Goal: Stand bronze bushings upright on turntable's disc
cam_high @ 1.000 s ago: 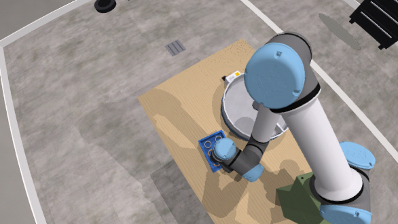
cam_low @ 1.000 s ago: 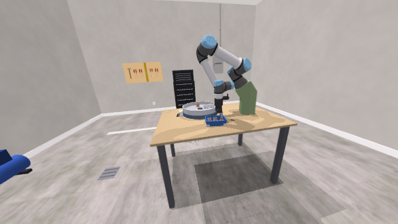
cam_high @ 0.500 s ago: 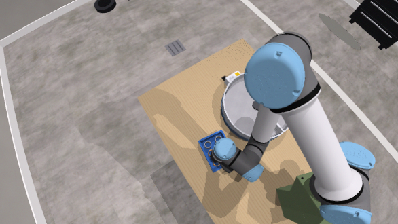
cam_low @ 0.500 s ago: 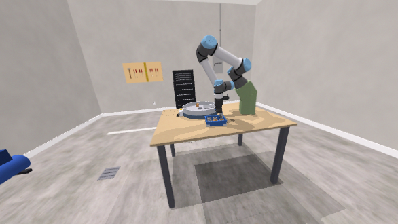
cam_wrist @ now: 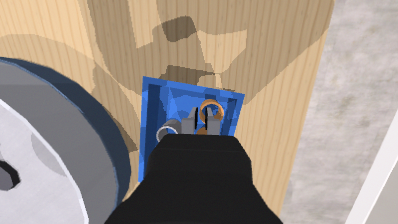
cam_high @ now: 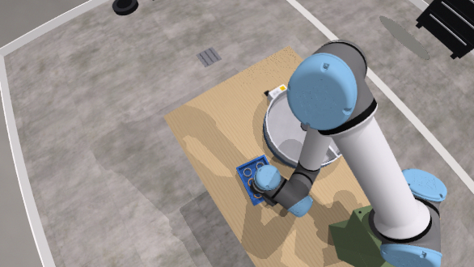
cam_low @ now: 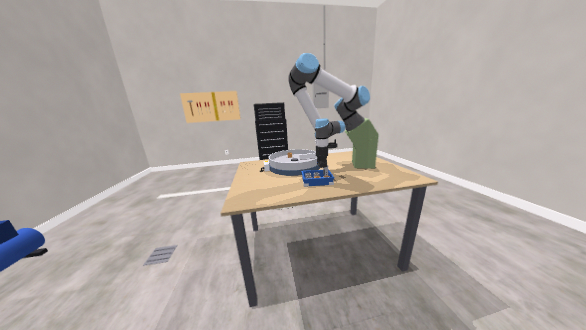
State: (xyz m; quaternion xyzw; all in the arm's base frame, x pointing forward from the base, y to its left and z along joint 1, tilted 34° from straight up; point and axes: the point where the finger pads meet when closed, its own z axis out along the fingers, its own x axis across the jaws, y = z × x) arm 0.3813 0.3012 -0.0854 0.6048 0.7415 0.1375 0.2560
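Now: the blue crate 5 cm ahead of my hand, 4 cm below it and 2 cm to the right of it. Also, from my hand: grey turntable disc 35 cm to the right, 19 cm ahead, 1 cm below.
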